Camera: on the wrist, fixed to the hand. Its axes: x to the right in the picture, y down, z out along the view.
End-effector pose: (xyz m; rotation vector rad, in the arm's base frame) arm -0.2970 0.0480 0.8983 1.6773 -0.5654 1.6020
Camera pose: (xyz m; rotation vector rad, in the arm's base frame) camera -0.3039 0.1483 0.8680 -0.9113 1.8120 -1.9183
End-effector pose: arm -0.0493 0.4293 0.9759 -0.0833 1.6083 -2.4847
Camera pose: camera -0.0559 0.5309 1.0014 0.7499 0.9355 -1.1684
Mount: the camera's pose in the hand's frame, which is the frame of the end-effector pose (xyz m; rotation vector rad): -0.0132 -0.0645 -0.0818 -0.0393 -0.0716 1.5640
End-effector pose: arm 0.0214 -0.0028 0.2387 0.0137 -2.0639 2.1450
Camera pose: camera 0.0512 0.0790 0.2974 1.1319 1.2458 -1.3592
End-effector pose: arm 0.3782 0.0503 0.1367 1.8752 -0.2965 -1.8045
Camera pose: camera 0.4445 0.1285 0.1141 0.8758 -1.2698 -0.7105
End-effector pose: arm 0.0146 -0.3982 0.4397 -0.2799 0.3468 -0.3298
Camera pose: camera -0.0449 -0.4692 0.3903 0.0009 0.4088 1.2223
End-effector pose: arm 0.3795 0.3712 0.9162 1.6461 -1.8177 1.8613
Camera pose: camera 0.3785 0.4596 0.9729 0.0454 2.0279 -1.0631
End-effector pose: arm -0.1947 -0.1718 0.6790 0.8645 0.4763 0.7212
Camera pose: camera -0.2319 -0.1680 0.5809 1.1404 -0.4128 2.0860
